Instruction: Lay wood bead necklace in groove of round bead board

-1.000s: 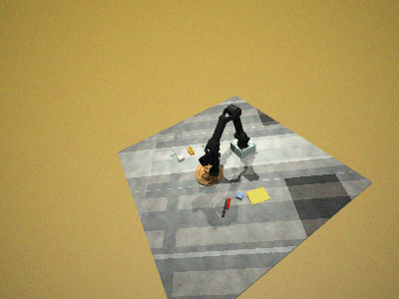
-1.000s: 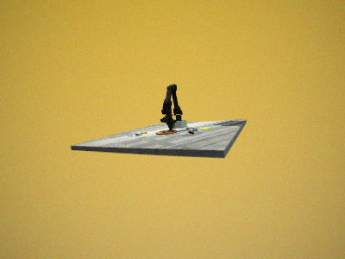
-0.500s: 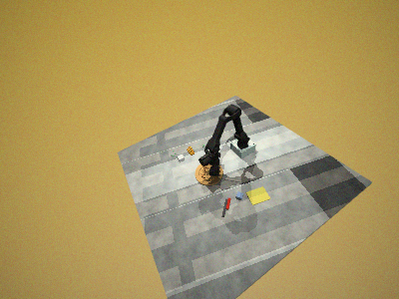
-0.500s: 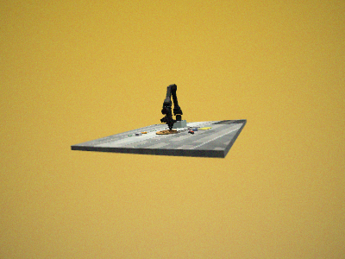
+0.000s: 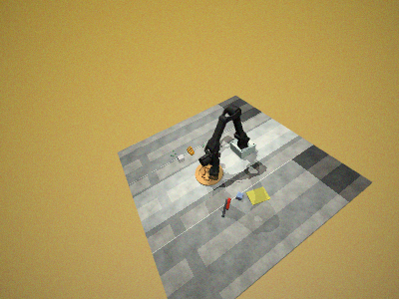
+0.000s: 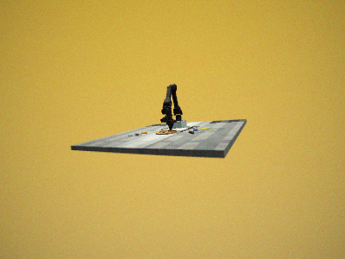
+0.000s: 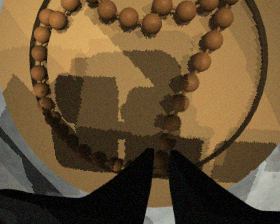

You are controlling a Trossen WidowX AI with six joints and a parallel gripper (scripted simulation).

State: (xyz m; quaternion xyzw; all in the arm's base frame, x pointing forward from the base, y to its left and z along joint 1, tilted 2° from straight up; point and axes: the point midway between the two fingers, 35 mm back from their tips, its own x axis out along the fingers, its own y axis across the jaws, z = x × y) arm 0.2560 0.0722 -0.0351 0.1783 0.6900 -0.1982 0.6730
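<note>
Right now my gripper tip is 50 mm short of the round bead board, 10 mm to the left of it and 10 mm above it. The rest, counted from my gripper tip: thin grey stick: 110 mm to the left, 70 mm behind, 10 mm below; red-handled tool: 260 mm to the left, 50 mm ahead, 10 mm below; small blue block: 240 mm to the left, 50 mm behind, 10 mm below.
</note>
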